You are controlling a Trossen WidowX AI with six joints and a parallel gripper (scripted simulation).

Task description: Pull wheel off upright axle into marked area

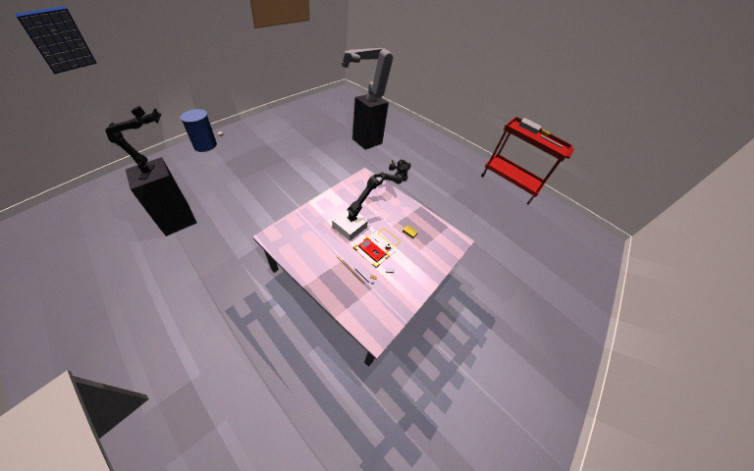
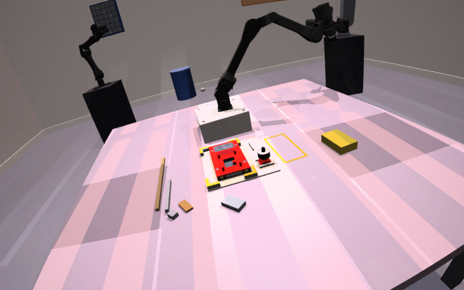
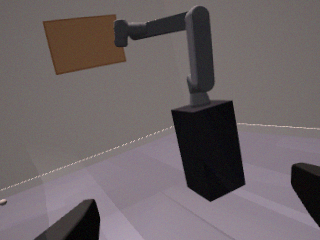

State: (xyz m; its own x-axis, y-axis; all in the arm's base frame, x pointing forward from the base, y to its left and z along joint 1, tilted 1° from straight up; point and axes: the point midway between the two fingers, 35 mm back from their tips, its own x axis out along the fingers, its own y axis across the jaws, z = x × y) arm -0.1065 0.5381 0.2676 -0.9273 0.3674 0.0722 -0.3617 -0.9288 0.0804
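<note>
My gripper tip is now 490 mm short of the black wheel, 450 mm to the left of it and 330 mm above it. Also, from my gripper tip: yellow block 470 mm ahead, 190 mm to the right, 350 mm below; then wooden stick 480 mm ahead, 800 mm to the right, 360 mm below; then grey block 650 mm ahead, 570 mm to the right, 360 mm below.
</note>
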